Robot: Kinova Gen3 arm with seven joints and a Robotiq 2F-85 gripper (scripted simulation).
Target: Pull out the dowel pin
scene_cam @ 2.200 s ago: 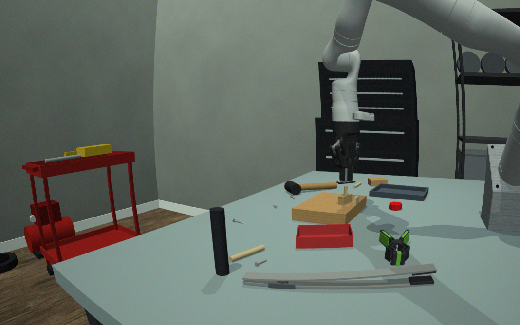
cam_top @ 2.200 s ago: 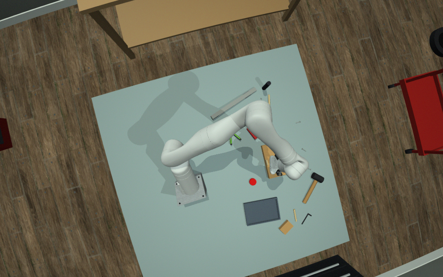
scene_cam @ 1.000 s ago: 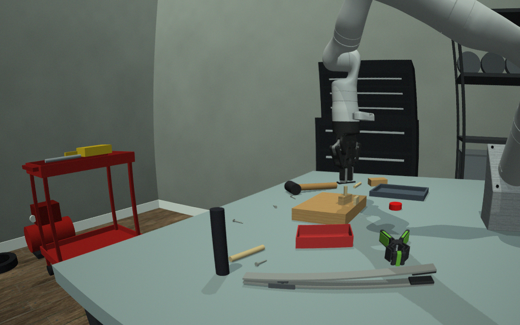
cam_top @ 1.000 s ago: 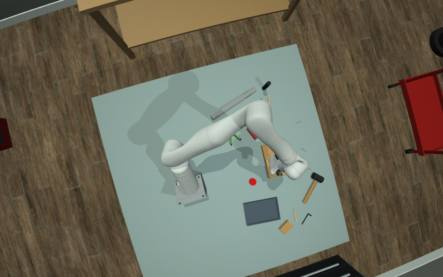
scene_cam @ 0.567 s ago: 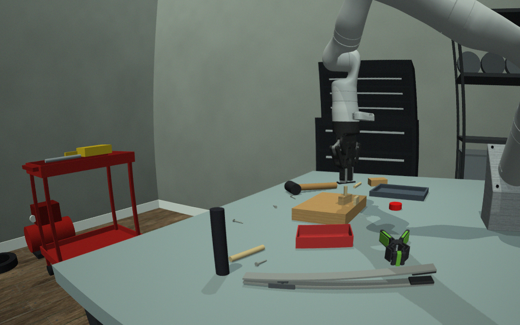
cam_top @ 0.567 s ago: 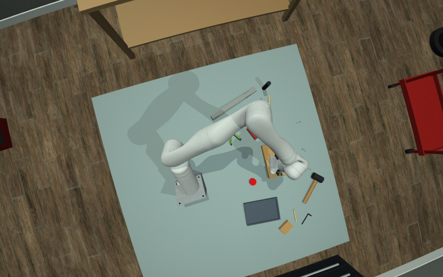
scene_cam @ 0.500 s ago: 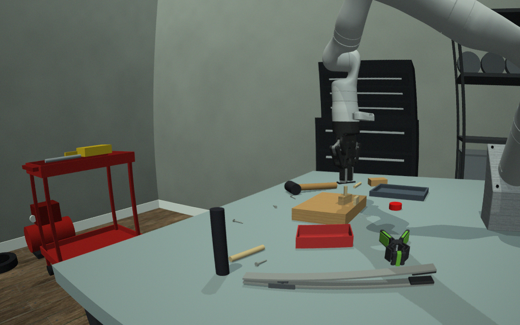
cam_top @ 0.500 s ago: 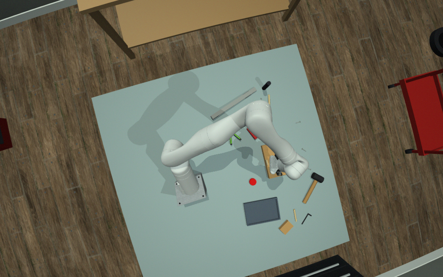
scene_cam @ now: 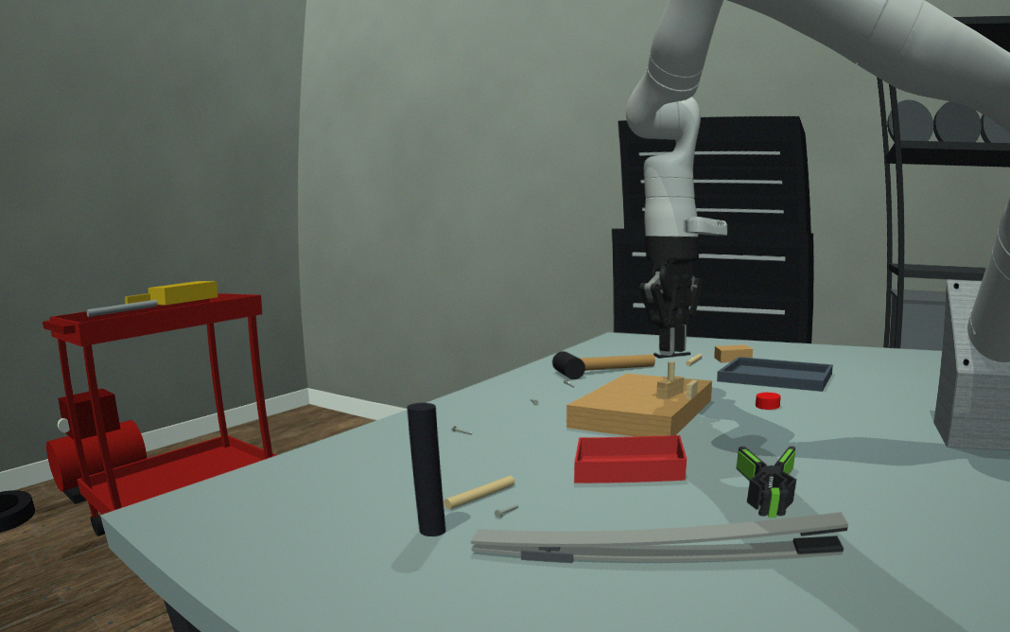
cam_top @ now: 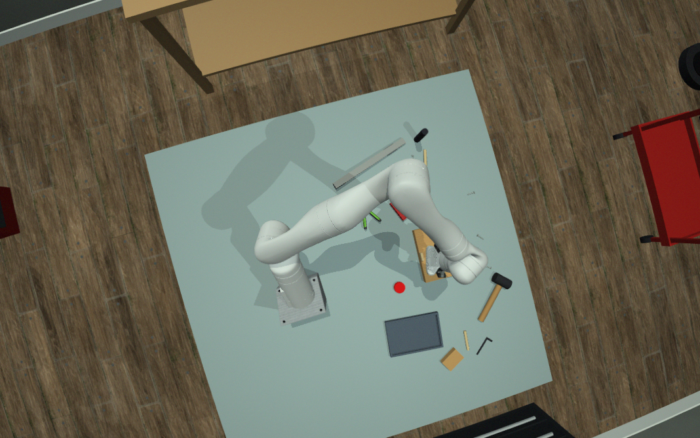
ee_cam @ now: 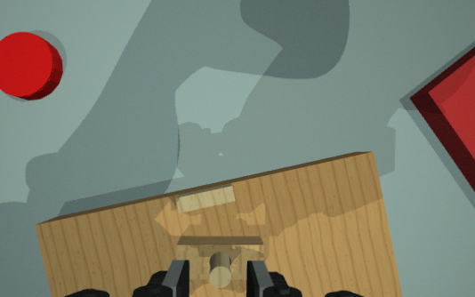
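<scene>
Right now the dowel pin is 50 mm below my hand. Also, from my hand: red puck: 140 mm behind, 90 mm to the right, 100 mm below; then small wooden block: 70 mm below; then wooden bench board: 40 mm ahead, 90 mm below.
</scene>
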